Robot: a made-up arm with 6 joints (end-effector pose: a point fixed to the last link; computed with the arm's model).
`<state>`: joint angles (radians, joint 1 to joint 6).
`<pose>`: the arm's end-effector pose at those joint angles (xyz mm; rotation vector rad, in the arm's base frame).
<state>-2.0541 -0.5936 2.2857 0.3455 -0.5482 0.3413</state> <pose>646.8 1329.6 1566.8 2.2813 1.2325 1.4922</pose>
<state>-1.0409 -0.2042 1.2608 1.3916 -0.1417 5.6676</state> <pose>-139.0 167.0 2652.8 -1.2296 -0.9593 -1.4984</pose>
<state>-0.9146 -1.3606 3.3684 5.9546 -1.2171 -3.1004</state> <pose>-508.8 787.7 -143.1 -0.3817 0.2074 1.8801</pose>
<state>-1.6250 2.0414 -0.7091 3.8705 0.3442 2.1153</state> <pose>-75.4 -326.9 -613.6 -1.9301 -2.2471 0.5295</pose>
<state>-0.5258 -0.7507 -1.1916 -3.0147 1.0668 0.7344</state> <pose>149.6 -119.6 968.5 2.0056 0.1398 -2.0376</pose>
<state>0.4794 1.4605 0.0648 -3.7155 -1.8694 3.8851</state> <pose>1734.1 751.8 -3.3 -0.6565 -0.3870 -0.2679</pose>
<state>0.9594 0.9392 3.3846 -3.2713 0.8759 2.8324</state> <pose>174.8 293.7 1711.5 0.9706 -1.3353 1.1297</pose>
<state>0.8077 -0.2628 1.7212 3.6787 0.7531 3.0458</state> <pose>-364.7 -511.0 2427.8 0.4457 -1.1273 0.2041</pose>
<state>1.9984 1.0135 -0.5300 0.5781 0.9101 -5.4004</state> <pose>-760.7 1402.8 171.3 -1.1393 -0.9287 2.5197</pose>
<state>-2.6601 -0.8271 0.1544 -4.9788 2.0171 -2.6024</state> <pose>626.0 75.7 1981.6 0.1135 0.2078 -0.6258</pose>
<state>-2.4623 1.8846 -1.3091 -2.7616 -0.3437 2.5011</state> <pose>-163.0 -172.7 -166.1 -2.8425 -0.7503 0.4781</pose>
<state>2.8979 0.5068 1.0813 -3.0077 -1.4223 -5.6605</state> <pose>-1100.7 238.9 2350.1 -0.6266 -1.0051 -0.6931</pose>
